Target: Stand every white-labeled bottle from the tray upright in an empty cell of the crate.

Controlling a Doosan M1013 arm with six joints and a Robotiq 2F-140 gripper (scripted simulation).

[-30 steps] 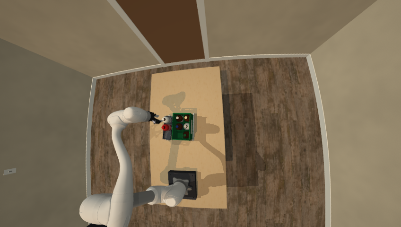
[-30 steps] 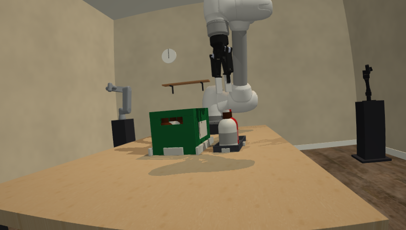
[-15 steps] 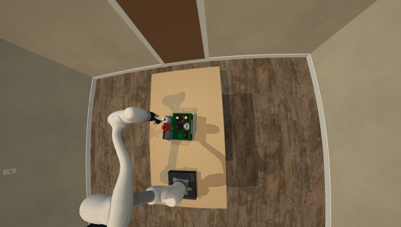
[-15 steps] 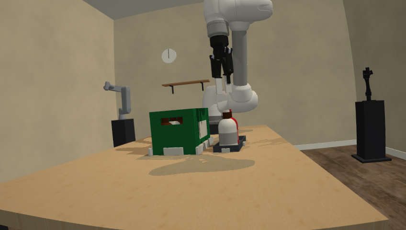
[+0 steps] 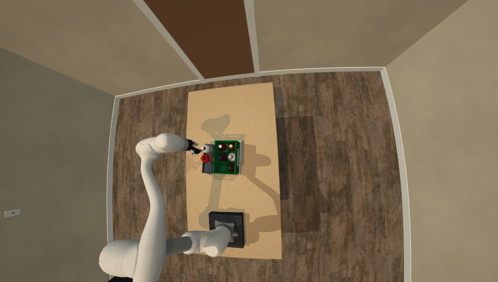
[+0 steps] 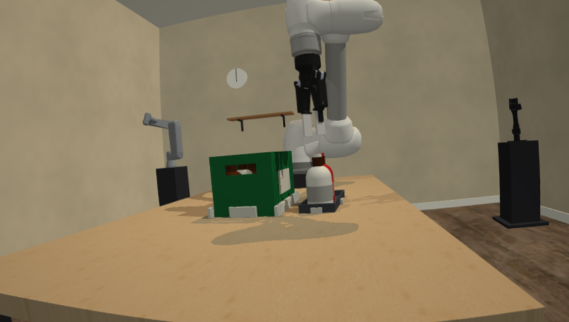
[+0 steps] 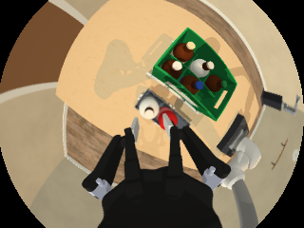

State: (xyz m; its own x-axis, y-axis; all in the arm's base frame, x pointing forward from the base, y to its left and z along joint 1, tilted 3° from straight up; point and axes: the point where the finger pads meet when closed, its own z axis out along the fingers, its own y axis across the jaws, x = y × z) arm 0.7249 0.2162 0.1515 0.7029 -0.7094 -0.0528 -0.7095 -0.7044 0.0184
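Right now my hand is 16 cm above the white-labeled bottle. Also, from my hand: dark tray: 9 cm behind, 23 cm below; green crate: 6 cm behind, 21 cm to the right, 16 cm below; red-labeled bottle: 9 cm behind, 16 cm below.
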